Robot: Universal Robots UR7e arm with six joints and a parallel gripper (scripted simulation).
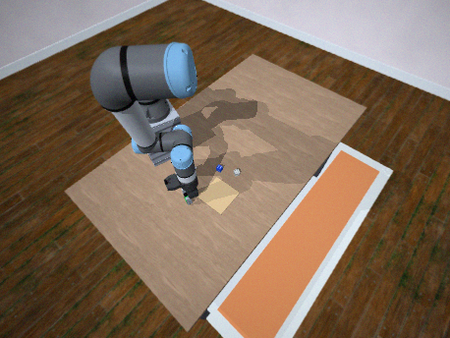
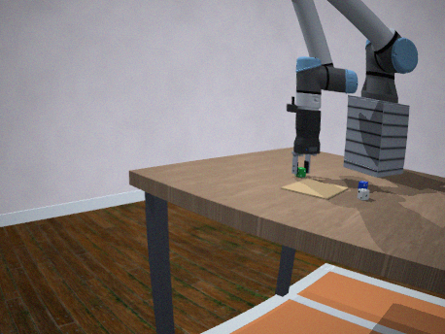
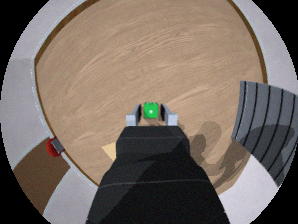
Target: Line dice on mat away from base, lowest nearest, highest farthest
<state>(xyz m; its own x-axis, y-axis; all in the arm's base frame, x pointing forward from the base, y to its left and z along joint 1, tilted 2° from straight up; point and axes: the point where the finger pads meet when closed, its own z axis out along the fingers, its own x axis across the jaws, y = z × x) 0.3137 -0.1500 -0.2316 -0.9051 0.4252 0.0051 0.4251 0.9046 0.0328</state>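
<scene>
Right now my hand is 2 cm above the green die. The rest, counted from my hand: tan mat (9 cm ahead, 11 cm to the left, 3 cm below); then blue die (1 cm ahead, 22 cm to the left, 2 cm below); then white die (9 cm ahead, 25 cm to the left, 2 cm below).
</scene>
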